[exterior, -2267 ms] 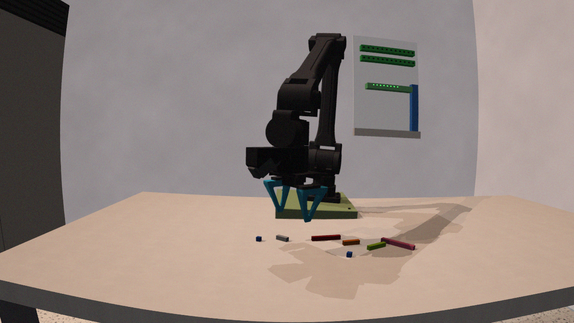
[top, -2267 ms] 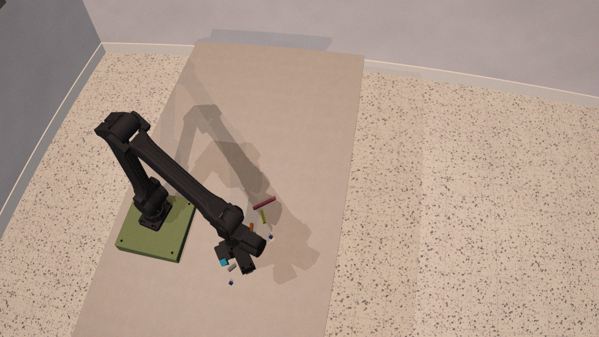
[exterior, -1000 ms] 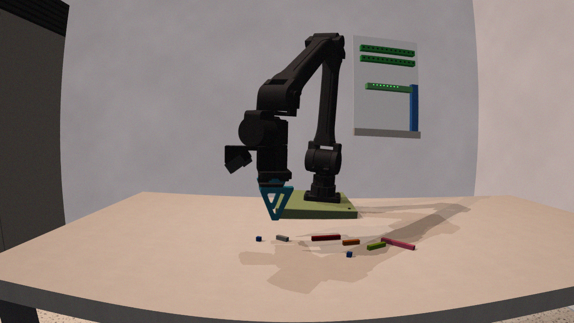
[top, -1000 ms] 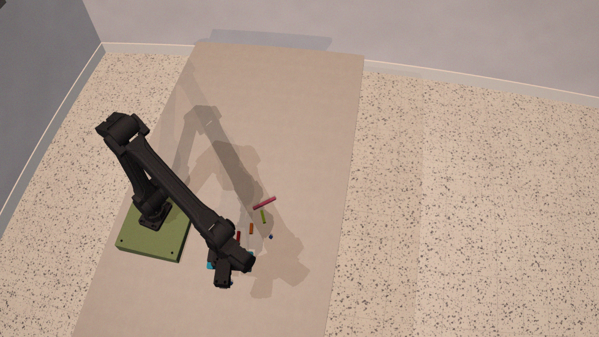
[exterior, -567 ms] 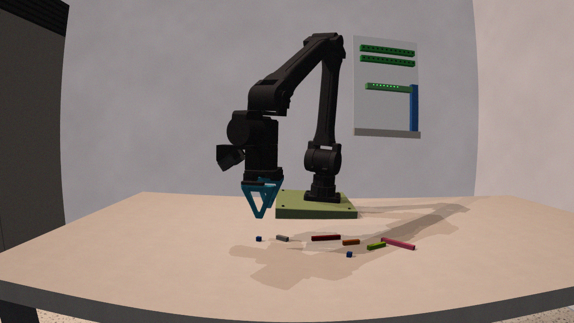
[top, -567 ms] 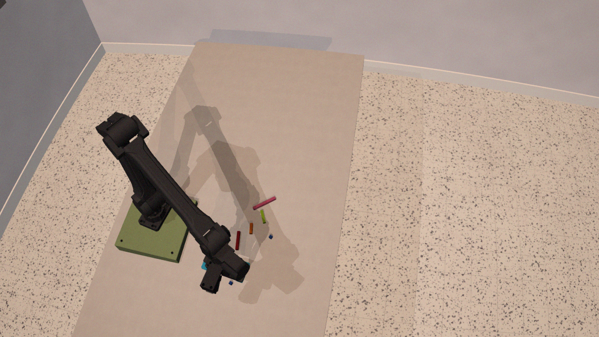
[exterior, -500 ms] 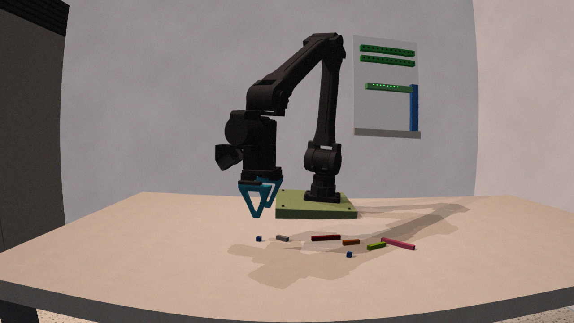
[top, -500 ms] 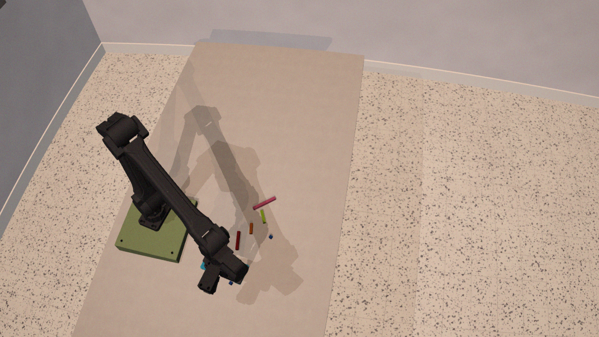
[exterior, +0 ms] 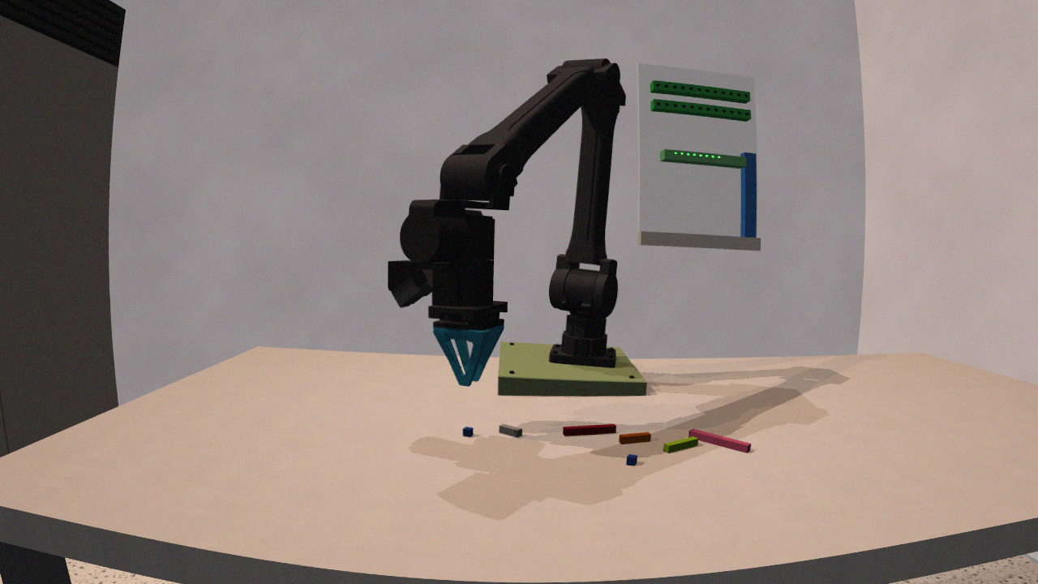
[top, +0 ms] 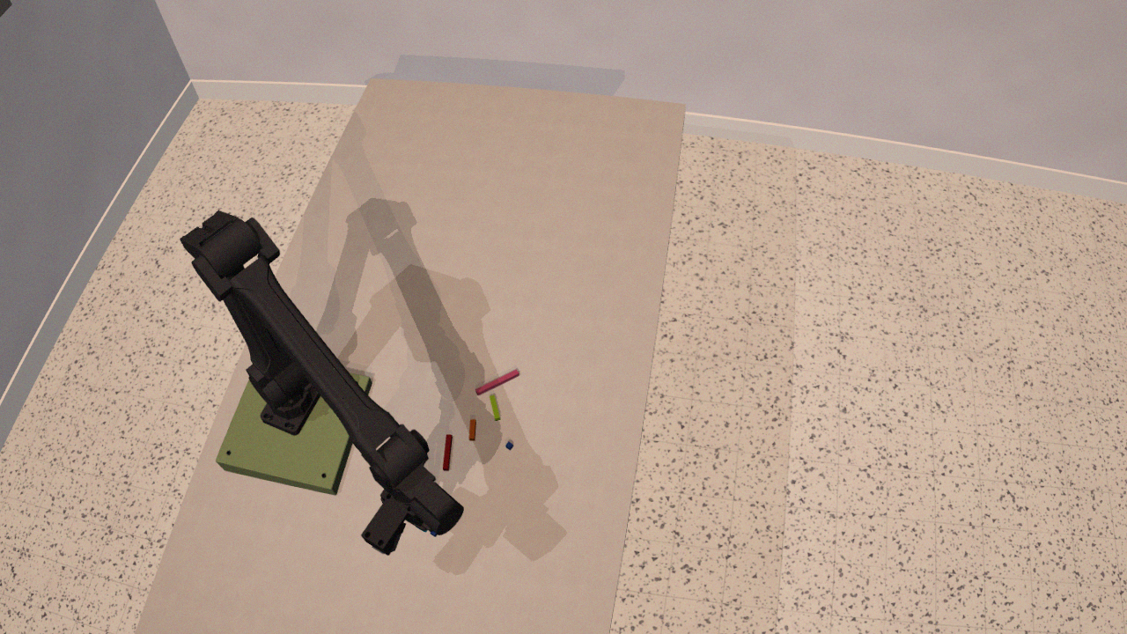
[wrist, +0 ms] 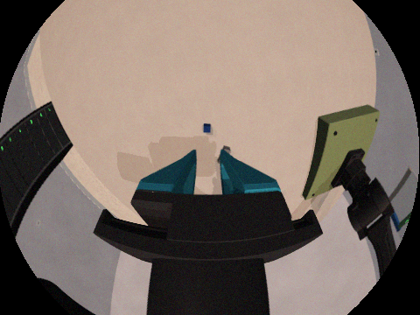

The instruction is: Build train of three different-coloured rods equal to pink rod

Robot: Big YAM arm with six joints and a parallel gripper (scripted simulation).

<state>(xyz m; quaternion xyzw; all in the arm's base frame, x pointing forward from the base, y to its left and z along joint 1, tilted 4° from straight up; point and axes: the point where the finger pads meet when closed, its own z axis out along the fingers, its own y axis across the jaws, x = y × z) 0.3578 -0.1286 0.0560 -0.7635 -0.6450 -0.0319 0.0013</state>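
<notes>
The grey rod lies 2 cm behind my hand, 5 cm to the left of it and 7 cm below it. Also, from my hand: red rod (4 cm behind, 15 cm to the left, 7 cm below); then lime rod (1 cm ahead, 27 cm to the left, 7 cm below); then orange rod (1 cm behind, 21 cm to the left, 7 cm below).
</notes>
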